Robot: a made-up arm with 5 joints.
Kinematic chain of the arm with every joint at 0, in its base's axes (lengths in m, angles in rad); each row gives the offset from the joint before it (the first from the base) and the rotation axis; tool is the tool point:
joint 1: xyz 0 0 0.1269 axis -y
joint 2: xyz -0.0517 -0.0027 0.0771 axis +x
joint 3: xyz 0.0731 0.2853 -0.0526 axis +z
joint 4: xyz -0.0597 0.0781 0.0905 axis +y
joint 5: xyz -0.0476 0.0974 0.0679 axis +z
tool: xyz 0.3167 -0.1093 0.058
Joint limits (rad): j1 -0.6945..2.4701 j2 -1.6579..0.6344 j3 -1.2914..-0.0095 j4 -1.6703..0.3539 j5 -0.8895..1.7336
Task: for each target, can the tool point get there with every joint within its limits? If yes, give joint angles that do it. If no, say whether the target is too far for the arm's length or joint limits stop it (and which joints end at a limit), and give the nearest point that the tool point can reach.
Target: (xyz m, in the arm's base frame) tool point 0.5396 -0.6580 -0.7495
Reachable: no: too far | nearest point 0.3921 -0.0402 -0.5099 | short by 0.679 m
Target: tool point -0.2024 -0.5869 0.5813
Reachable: no: joint limits stop it (at a limit: joint 2, joint 3) | nearest point -0.1708 -0.0222 0.5103 | short by 0.570 m
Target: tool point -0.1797 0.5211 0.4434
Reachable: yes | joints 1.8264 -0.3878 -0.6655 -0.2280 0.9012
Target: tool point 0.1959 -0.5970 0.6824
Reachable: no: joint limits stop it (at a limit: joint 1, joint 2, joint 4, joint 5) | nearest point 0.2544 -0.0364 0.8231 | short by 0.581 m
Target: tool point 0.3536 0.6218 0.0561
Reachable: yes | joints -0.2442 -0.4127 -0.7598 -0.2809 1.3401
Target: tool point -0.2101 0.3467 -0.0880
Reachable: yes | joints 2.1402 -0.2429 -0.2554 -1.1642 -0.2932
